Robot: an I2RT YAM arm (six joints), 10 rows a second.
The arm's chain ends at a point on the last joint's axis. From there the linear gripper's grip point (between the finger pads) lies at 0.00 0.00 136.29 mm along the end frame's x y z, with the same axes.
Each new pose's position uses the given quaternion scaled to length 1; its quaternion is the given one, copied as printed.
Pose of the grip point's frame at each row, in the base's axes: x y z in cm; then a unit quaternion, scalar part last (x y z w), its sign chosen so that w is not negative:
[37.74 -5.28 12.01 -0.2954 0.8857 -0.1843 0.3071]
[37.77 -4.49 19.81 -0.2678 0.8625 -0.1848 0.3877]
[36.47 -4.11 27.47 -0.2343 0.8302 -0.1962 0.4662]
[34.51 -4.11 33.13 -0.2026 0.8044 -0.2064 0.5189]
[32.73 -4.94 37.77 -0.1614 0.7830 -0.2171 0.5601]
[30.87 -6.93 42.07 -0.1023 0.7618 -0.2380 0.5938]
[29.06 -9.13 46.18 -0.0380 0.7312 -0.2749 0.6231]
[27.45 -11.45 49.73 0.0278 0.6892 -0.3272 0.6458]
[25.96 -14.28 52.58 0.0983 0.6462 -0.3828 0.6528]
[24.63 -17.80 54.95 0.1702 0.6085 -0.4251 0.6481]
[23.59 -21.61 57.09 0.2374 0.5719 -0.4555 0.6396]
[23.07 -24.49 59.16 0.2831 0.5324 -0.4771 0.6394]
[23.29 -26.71 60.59 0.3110 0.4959 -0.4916 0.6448]
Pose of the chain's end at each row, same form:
[28.84 -3.30 22.14 -0.2954 0.8857 -0.1843 0.3071]
[27.31 -2.98 28.41 -0.2678 0.8625 -0.1848 0.3877]
[24.67 -2.65 34.13 -0.2343 0.8302 -0.1962 0.4662]
[21.99 -2.45 38.26 -0.2026 0.8044 -0.2064 0.5189]
[19.82 -2.77 41.56 -0.1614 0.7830 -0.2171 0.5601]
[17.88 -3.64 44.54 -0.1023 0.7618 -0.2380 0.5938]
[16.36 -4.30 47.17 -0.0380 0.7312 -0.2749 0.6231]
[15.56 -4.81 49.07 0.0278 0.6892 -0.3272 0.6458]
[15.49 -5.79 50.60 0.0983 0.6462 -0.3828 0.6528]
[15.85 -7.74 52.20 0.1702 0.6085 -0.4251 0.6481]
[16.57 -10.37 53.91 0.2374 0.5719 -0.4555 0.6396]
[17.47 -12.63 55.44 0.2831 0.5324 -0.4771 0.6394]
[18.74 -14.60 56.30 0.3110 0.4959 -0.4916 0.6448]

